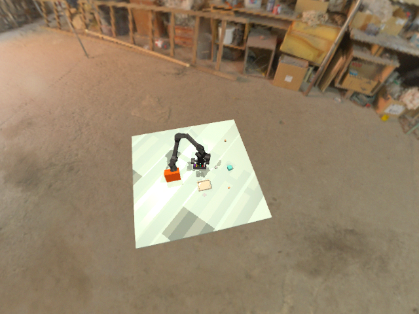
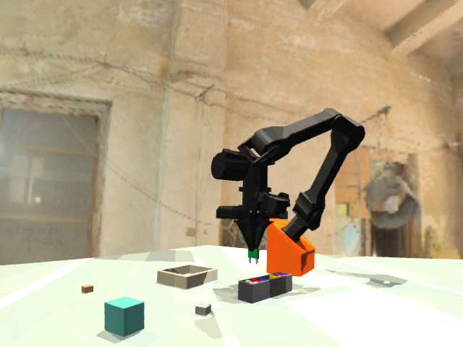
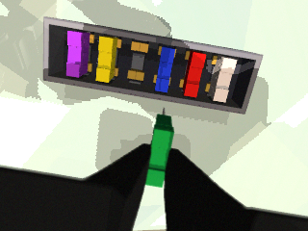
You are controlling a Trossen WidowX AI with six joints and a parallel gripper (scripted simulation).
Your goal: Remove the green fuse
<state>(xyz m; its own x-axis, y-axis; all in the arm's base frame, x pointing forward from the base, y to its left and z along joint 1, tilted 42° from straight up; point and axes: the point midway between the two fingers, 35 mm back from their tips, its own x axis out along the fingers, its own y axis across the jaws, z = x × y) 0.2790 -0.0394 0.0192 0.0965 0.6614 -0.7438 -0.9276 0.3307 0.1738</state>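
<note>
The beige tray is 19 cm to the right of my gripper tip, 10 cm below it and 3 cm behind it. The rest, counted from my gripper tip: small grey cube: 17 cm ahead, 9 cm below, 3 cm to the right; green fuse: 1 cm below; teal cube: 30 cm ahead, 9 cm to the right, 8 cm below.
</note>
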